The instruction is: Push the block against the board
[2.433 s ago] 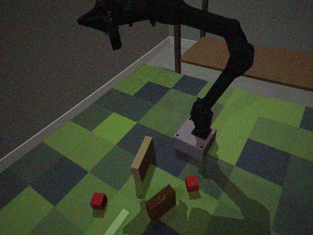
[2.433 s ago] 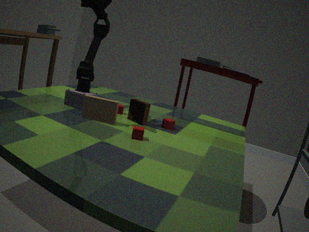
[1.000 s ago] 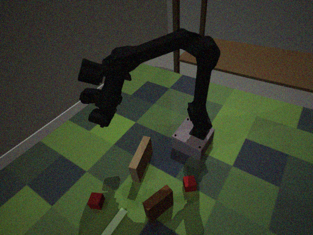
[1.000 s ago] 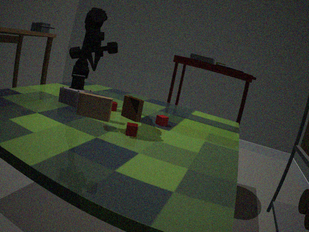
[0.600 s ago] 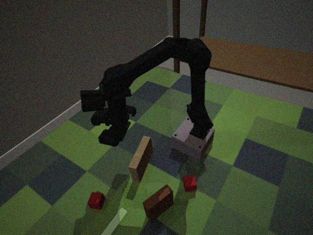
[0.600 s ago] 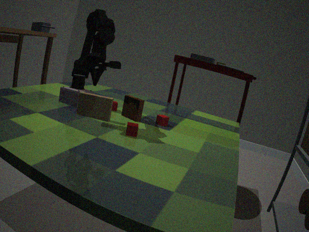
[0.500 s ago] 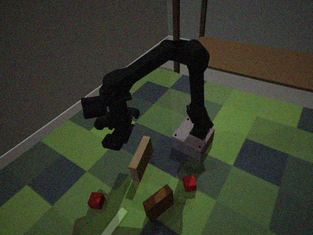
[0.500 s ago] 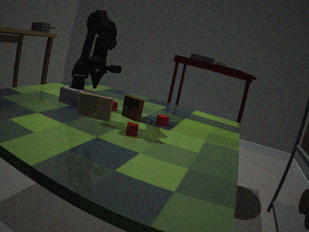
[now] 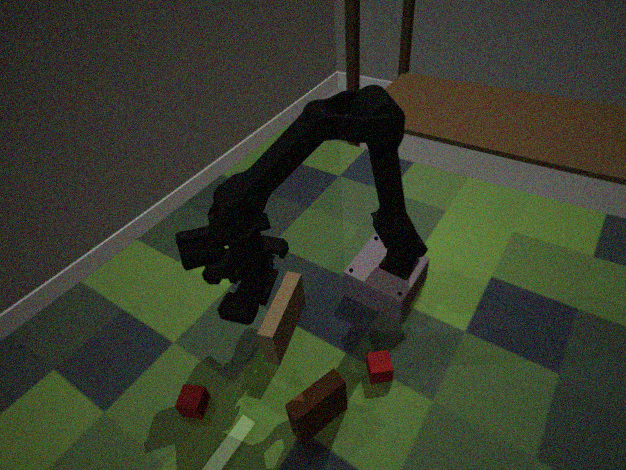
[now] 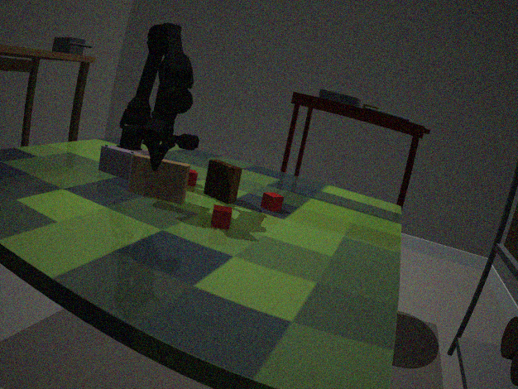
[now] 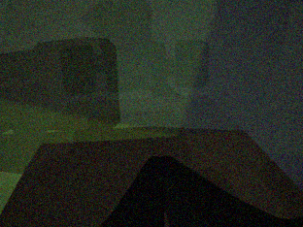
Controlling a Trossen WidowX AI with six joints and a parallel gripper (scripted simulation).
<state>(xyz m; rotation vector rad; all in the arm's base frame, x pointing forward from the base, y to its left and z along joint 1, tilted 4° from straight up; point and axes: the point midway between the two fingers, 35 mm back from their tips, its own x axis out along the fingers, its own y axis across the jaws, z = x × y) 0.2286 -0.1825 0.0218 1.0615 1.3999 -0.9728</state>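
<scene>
Right now my gripper tip is 10 mm past the tan board, 40 mm to the right of it and 30 mm above it. The rest, counted from my gripper tip: dark brown square block 100 mm ahead, 190 mm to the left, 30 mm below.
</scene>
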